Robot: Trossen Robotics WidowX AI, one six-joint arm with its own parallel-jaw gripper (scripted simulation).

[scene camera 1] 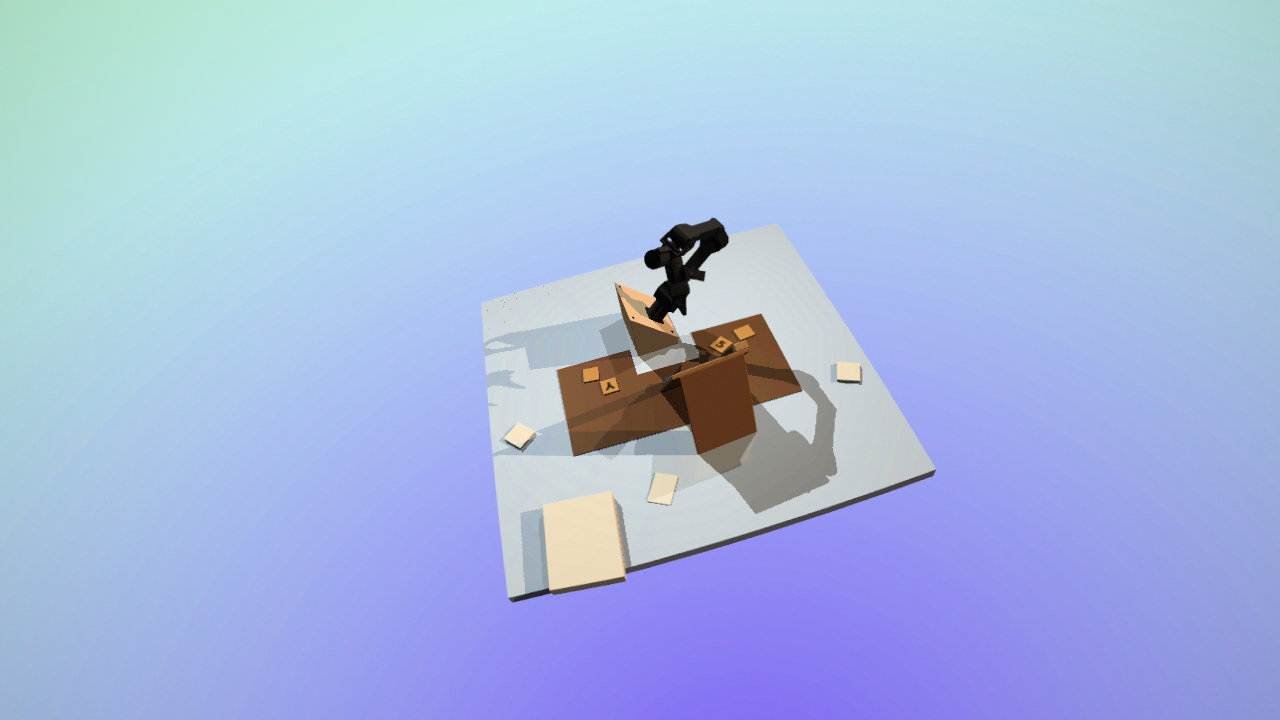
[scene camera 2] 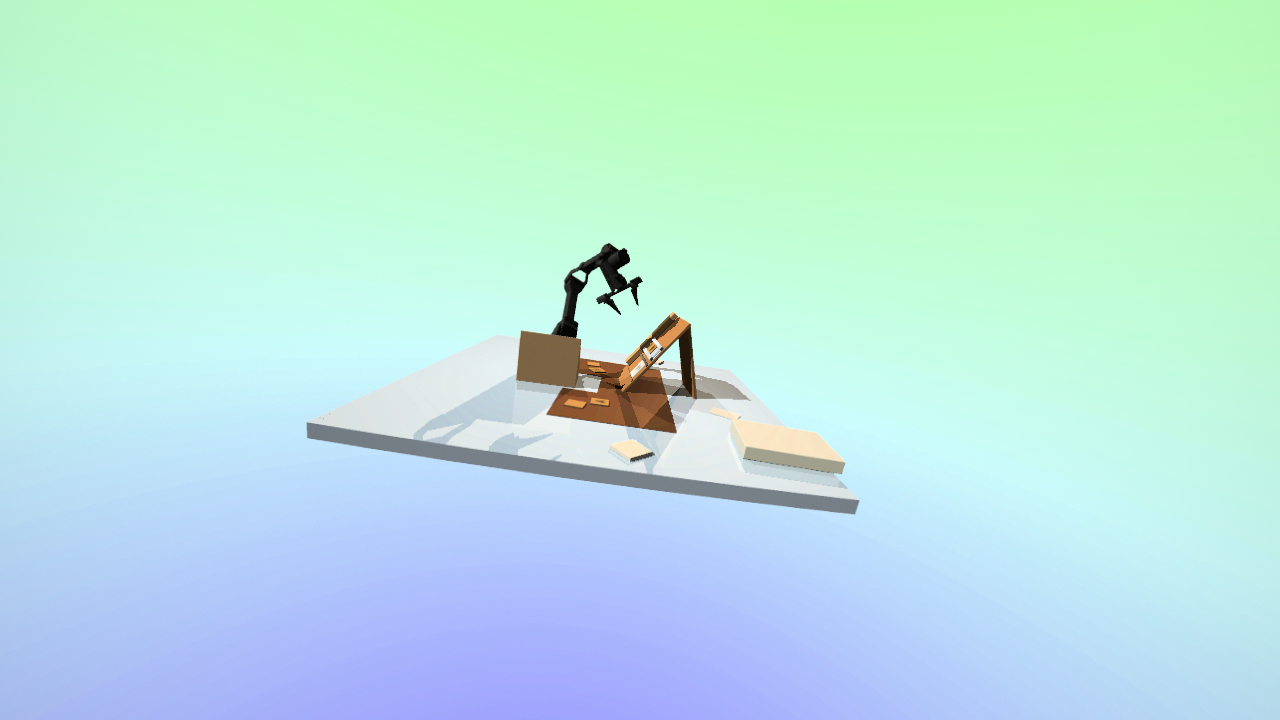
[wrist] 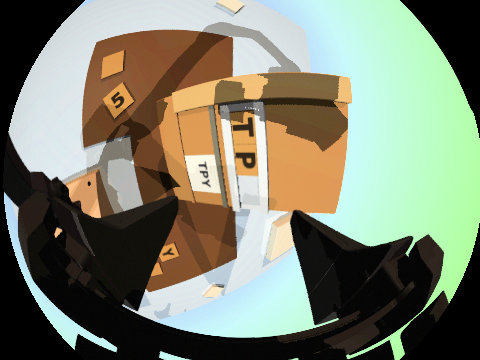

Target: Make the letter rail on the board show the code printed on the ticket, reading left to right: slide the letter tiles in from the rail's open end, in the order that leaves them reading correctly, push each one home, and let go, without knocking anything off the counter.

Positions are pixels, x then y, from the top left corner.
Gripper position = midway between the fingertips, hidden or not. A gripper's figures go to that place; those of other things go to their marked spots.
My gripper (wrist: 235, 210) is 10 cm from the lens. A cream block (wrist: 280, 238): 74 cm from the lens. A white ticket (wrist: 202, 170) is 32 cm from the lens. A sloping wooden board (wrist: 301, 119) is 25 cm from the lens. The marked spots on the sloping wooden board and the white ticket are 20 cm apart.
